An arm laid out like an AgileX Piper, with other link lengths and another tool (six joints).
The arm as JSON. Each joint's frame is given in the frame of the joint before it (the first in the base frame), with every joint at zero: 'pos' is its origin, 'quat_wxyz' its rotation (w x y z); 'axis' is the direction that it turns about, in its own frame. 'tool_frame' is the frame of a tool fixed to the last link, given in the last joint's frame.
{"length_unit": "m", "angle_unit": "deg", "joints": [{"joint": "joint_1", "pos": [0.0, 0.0, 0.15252], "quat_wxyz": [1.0, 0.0, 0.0, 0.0], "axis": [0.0, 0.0, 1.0]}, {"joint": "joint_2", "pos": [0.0, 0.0, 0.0], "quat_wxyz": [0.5, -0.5, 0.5, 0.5], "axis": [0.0, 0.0, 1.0]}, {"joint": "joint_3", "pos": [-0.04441, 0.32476, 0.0], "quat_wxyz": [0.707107, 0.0, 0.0, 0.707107], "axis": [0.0, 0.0, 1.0]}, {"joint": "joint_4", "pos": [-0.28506, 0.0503, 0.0], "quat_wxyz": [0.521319, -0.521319, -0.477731, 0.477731], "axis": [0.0, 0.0, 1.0]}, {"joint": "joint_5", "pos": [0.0, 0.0, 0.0], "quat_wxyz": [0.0, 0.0, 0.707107, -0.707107], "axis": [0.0, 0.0, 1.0]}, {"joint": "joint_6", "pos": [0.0, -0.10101, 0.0], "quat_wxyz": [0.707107, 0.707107, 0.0, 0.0], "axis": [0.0, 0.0, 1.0]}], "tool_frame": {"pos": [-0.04, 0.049, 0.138], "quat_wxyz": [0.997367, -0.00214, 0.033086, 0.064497]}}
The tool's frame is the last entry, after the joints.
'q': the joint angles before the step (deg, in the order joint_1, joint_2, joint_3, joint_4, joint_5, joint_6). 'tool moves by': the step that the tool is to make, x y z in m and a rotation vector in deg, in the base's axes. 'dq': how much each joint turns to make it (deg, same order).
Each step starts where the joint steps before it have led.
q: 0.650, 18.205, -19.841, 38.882, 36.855, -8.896
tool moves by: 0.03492, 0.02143, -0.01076, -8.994, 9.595, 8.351
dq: 0.910, 17.923, -9.840, -2.311, 6.148, -8.007
